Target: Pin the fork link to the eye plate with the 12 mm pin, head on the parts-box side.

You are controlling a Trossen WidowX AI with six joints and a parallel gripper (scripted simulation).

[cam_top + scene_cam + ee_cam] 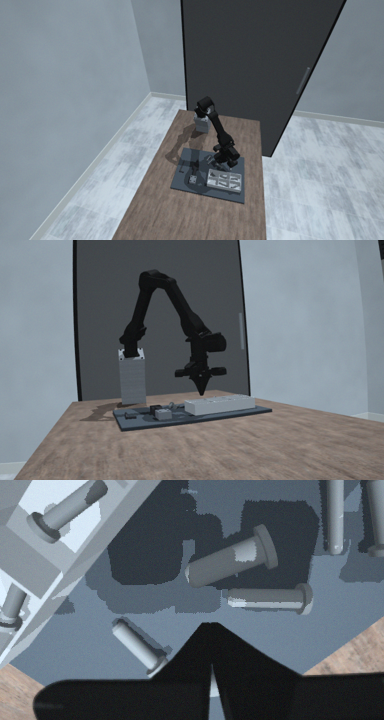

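The pale grey pin lies 6 cm below my hand, 3 cm to the right of it and 3 cm behind it. From my hand the other things lie so: dark eye plate (19 cm to the right, 6 cm below, 6 cm ahead); then dark mat (9 cm to the right, 8 cm below, 6 cm ahead); then white parts box (13 cm ahead, 6 cm below).
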